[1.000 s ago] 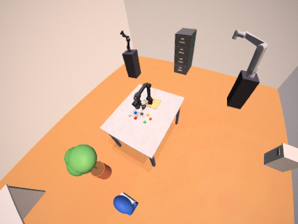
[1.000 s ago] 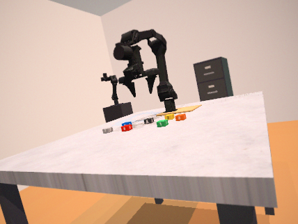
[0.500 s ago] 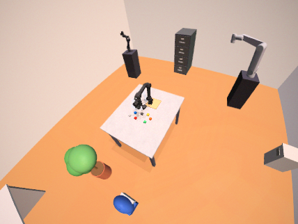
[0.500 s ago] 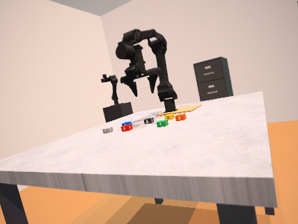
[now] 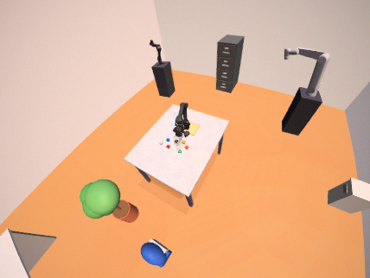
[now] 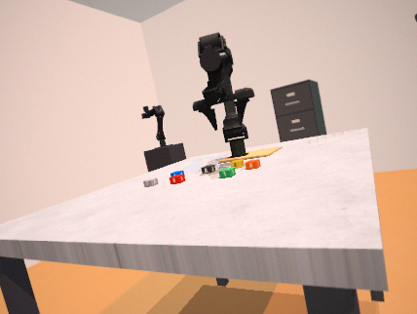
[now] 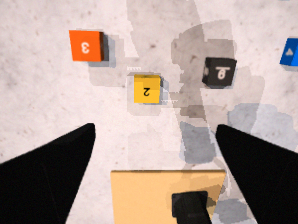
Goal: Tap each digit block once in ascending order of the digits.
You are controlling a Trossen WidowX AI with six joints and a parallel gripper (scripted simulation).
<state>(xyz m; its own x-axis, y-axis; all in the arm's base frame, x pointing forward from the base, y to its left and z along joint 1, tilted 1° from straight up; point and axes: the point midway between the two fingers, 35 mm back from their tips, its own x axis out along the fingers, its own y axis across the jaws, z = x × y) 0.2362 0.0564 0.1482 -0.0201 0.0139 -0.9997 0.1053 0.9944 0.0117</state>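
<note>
Right now my gripper tip is 130 mm short of the green block, 110 mm above it and 20 mm to the right of it. From my gripper tip the other things lie so: orange block (110 mm below, 70 mm to the left, 50 mm ahead); then yellow block (110 mm below); then black block (110 mm below, 90 mm to the right, 10 mm ahead).
</note>
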